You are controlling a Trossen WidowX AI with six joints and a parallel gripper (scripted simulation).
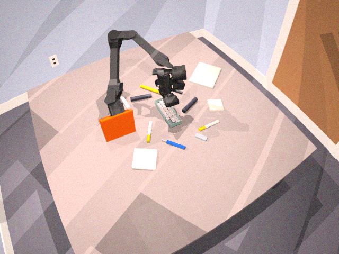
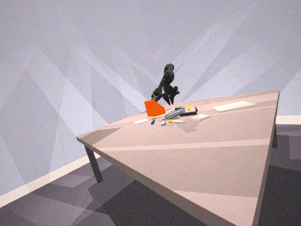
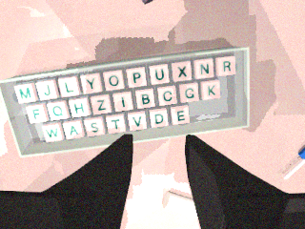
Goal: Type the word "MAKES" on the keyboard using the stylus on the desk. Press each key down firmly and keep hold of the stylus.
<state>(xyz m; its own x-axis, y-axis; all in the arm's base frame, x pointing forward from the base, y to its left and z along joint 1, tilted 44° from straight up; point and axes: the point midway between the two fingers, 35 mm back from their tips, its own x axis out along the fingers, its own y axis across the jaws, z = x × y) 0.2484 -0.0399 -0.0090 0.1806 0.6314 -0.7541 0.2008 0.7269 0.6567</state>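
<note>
My gripper tip is 80 mm past the stylus, 150 mm to the left of it and 80 mm above it. Round my gripper tip: grey block (70 mm ahead, 200 mm to the right, 90 mm below); white pad (230 mm behind, 170 mm to the right, 90 mm below).
</note>
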